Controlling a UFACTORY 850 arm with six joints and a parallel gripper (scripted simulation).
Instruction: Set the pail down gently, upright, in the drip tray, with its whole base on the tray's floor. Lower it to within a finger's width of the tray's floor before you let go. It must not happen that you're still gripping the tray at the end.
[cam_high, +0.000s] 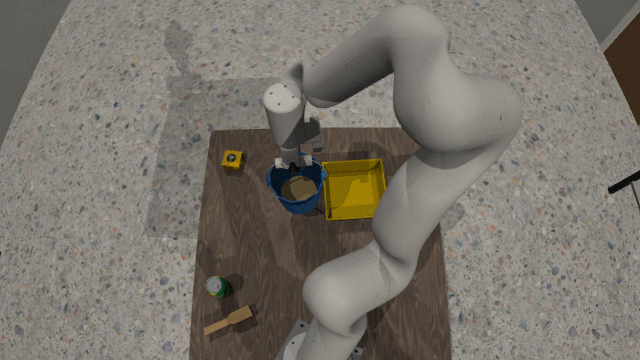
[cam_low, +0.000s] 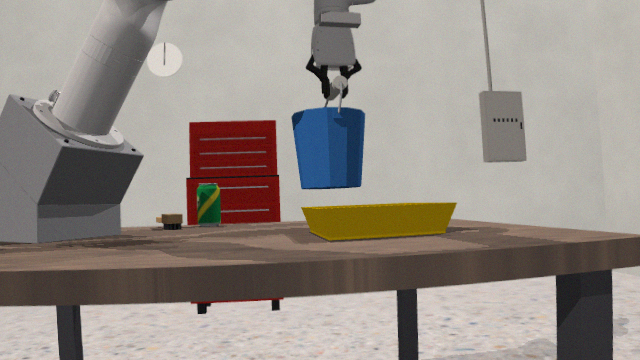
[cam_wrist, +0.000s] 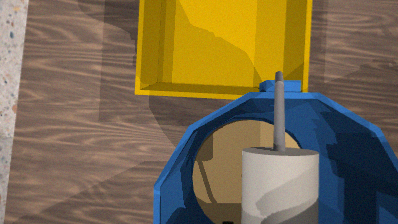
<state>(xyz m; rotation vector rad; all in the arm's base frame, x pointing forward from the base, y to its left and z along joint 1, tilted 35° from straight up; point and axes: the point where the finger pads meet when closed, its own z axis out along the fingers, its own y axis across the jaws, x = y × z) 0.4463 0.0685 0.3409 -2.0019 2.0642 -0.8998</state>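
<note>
The blue pail lies 9 cm below my hand and 1 cm behind it. Round my hand: yellow drip tray: 31 cm below, 20 cm to the right, 2 cm behind; then pail handle: 3 cm below, 1 cm behind.
</note>
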